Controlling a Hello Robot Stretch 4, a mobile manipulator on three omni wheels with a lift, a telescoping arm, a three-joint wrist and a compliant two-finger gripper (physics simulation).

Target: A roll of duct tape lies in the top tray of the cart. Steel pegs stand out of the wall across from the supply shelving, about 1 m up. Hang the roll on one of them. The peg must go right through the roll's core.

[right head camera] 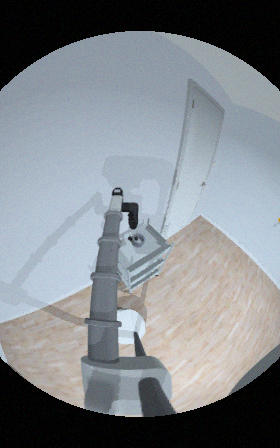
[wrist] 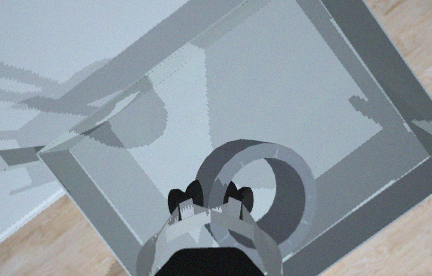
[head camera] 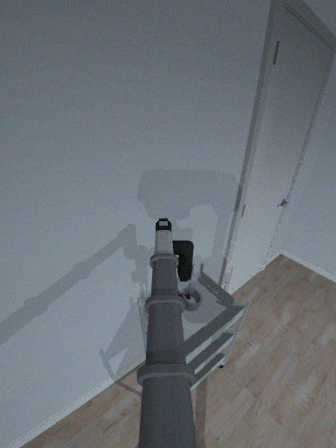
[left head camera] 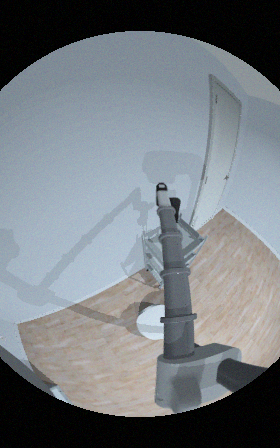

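Seen in the pictures: gripper, between the fingertips: [right head camera: 132, 240] [wrist: 212, 194]; robot's base, origin of its link: [right head camera: 125, 325] [left head camera: 155, 320].
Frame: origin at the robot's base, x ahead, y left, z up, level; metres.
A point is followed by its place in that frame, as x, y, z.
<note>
The grey roll of duct tape [head camera: 198, 299] {0.650, -0.165, 0.781} [right head camera: 142, 241] {0.620, -0.161, 0.804} [wrist: 310, 192] {0.649, -0.175, 0.801} is held above the cart's top tray, its round core facing the wrist camera. My gripper [head camera: 186, 296] {0.647, -0.089, 0.782} [right head camera: 133, 239] {0.647, -0.089, 0.782} [wrist: 212, 194] {0.647, -0.089, 0.782} is shut on the roll's wall, with one finger outside the roll and the other inside the core. The lower part of the roll is partly hidden behind the fingers in the wrist view. The grey cart [head camera: 220, 320] {0.625, -0.291, 0.635} [right head camera: 145, 258] {0.567, -0.196, 0.635} [wrist: 367, 223] {0.571, -0.294, 0.677} stands below, close to the wall. The steel pegs do not show in these views.
The telescoping arm [head camera: 166, 340] {0.254, -0.002, 1.206} [left head camera: 175, 295] {0.141, 0.008, 1.209} [right head camera: 104, 295] {0.153, -0.008, 1.209} reaches out over the cart. A wall [head camera: 100, 125] {0.707, 0.186, 1.516} rises behind the cart. A closed door [head camera: 280, 150] {1.377, -0.824, 1.365} [left head camera: 225, 145] {1.399, -0.857, 1.373} [right head camera: 200, 145] {1.357, -0.796, 1.444} is to the right. A small yellow thing [right head camera: 279, 220] {0.721, -2.434, 0.977} shows at the right edge.
</note>
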